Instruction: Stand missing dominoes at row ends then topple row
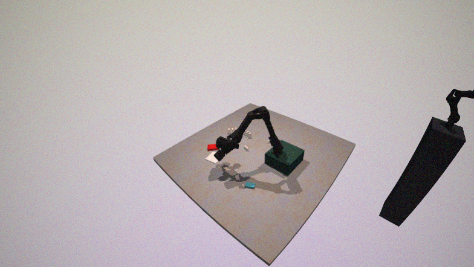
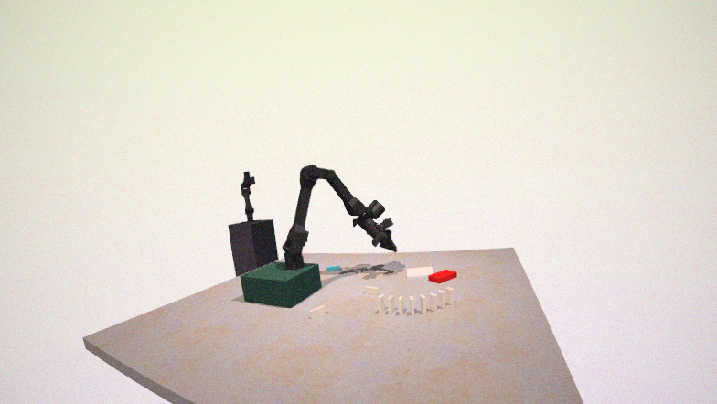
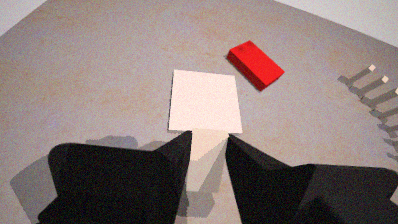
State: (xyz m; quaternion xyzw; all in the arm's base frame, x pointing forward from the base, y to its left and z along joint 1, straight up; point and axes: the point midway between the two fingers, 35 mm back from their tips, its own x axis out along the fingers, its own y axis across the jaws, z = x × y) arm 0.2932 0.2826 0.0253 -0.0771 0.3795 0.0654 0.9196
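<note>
Now: gripper tip 90 mm short of the flat white tile and 100 mm above it. Round my gripper tip: cyan block 330 mm behind, 20 mm to the left, 90 mm below; red block 200 mm ahead, 70 mm to the right, 90 mm below.
</note>
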